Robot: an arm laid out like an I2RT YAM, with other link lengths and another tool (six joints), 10 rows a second.
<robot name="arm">
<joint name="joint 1" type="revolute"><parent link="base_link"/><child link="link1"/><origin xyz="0 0 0.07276" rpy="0 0 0"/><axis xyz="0 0 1"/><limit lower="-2.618" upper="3.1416"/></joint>
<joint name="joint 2" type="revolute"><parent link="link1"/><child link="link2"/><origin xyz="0.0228 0.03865 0.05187" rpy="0 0 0"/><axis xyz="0 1 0"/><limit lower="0" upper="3.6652"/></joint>
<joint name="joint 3" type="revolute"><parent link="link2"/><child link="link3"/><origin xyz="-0.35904 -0.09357 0" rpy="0 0 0"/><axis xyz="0 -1 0"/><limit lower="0" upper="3.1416"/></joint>
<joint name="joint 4" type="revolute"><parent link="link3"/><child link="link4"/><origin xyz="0.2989 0.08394 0.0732" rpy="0 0 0"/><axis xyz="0 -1 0"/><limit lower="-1.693" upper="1.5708"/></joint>
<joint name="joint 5" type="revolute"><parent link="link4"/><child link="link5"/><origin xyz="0.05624 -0.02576 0.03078" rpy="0 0 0"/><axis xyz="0 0 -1"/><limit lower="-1.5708" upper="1.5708"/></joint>
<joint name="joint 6" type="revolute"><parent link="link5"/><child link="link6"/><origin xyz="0.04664 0 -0.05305" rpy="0 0 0"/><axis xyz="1 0 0"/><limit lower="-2.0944" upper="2.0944"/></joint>
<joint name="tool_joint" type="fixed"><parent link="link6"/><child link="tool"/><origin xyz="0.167 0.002 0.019" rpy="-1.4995 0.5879 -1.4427"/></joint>
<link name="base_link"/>
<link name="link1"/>
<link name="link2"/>
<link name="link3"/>
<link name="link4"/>
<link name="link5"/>
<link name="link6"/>
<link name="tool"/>
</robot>
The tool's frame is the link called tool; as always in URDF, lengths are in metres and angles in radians.
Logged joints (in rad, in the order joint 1, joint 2, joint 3, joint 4, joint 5, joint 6), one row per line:
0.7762, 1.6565, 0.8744, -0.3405, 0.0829, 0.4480
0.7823, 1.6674, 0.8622, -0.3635, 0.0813, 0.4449
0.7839, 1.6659, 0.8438, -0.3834, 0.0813, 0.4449
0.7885, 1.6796, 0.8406, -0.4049, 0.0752, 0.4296
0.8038, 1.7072, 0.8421, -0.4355, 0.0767, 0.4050
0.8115, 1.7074, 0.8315, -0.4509, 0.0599, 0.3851
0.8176, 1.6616, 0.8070, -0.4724, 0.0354, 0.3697
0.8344, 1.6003, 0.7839, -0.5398, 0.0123, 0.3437
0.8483, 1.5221, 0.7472, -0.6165, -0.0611, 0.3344
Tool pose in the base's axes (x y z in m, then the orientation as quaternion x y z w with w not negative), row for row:
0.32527, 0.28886, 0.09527, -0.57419, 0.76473, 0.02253, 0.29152
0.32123, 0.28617, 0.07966, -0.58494, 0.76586, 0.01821, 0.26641
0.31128, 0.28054, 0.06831, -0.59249, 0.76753, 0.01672, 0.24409
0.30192, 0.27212, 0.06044, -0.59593, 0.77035, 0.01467, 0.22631
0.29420, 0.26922, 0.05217, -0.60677, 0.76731, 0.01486, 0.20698
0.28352, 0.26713, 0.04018, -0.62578, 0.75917, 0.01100, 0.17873
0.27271, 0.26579, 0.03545, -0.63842, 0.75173, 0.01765, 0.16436
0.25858, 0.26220, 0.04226, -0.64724, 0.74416, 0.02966, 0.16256
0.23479, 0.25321, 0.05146, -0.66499, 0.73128, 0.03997, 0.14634
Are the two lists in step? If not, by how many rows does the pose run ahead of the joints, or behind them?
The pose runs 1 row behind the joints: the pose in row i belongs to the joints in row i - 1.
